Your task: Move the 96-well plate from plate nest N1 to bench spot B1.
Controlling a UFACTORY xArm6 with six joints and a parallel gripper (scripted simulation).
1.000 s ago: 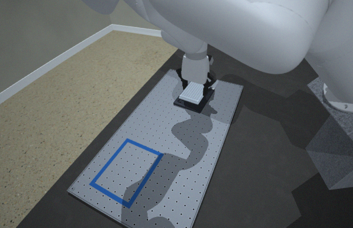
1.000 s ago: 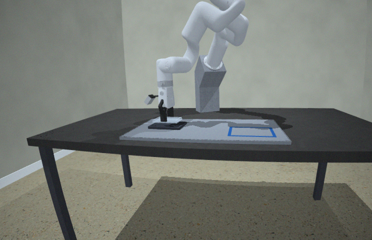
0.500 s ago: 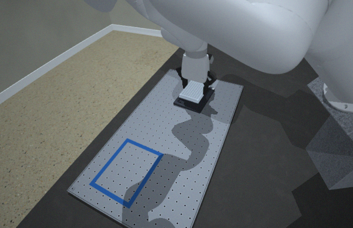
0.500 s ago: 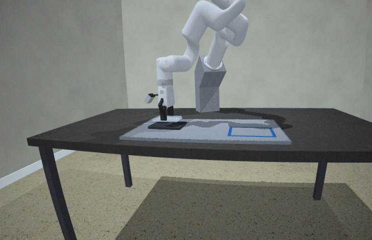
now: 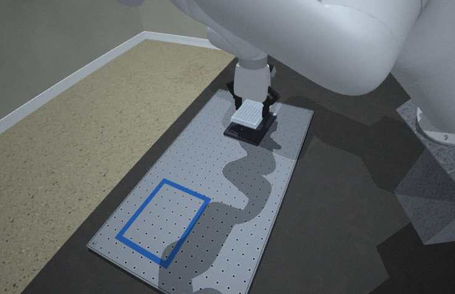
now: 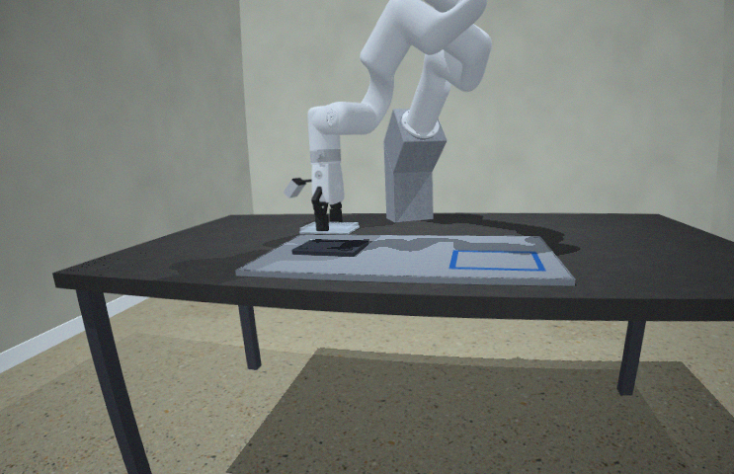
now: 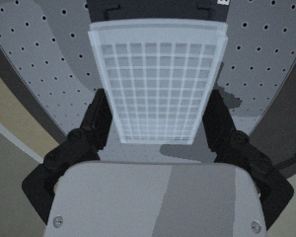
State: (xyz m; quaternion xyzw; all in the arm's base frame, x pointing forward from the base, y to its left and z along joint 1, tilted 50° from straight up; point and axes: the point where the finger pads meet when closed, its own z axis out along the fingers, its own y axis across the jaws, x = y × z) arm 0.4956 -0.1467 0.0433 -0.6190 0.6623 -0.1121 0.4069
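Now: hand 6 cm above the dark plate nest N1. Round my hand: label: 8 cm to the right, 6 cm below, 4 cm behind; then white 96-well plate: 1 cm below.
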